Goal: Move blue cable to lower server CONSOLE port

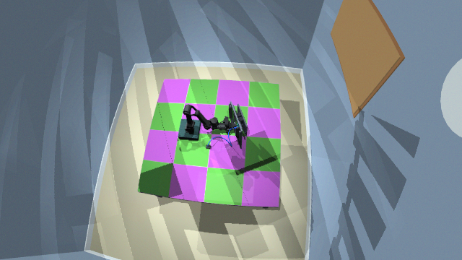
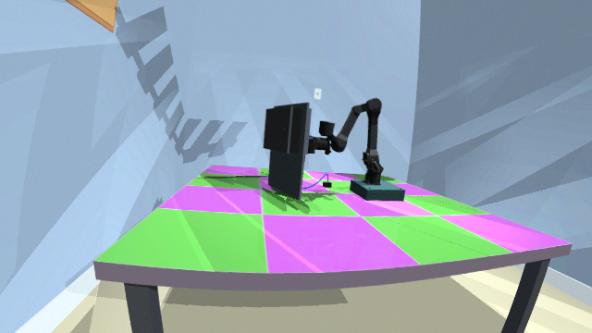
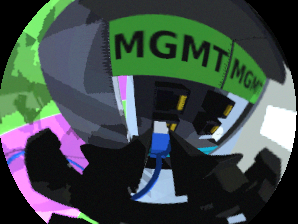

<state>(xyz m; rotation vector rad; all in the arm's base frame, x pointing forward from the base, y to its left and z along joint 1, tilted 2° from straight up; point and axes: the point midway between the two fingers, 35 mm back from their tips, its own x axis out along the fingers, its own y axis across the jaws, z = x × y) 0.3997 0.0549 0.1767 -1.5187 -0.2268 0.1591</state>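
The blue plug lies right at my gripper tip. The rest, counted from my gripper tip: small black block 230 mm behind, 170 mm to the right, 210 mm below.
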